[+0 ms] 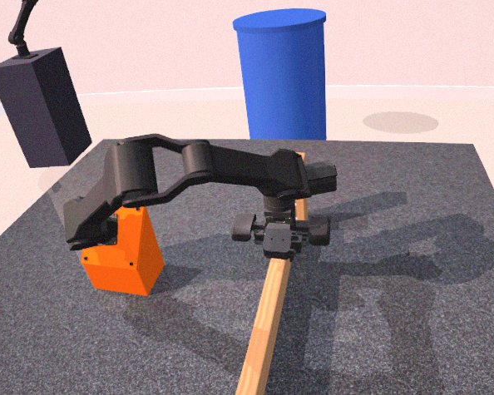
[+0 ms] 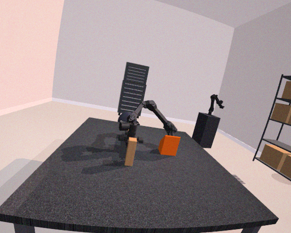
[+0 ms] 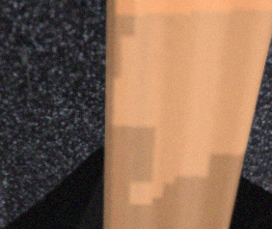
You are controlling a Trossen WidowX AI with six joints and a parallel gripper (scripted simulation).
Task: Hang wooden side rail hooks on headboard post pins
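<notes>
Now: the wooden headboard post 15 cm to the left of my gripper tip, 6 cm above it and 2 cm ahead of it.
</notes>
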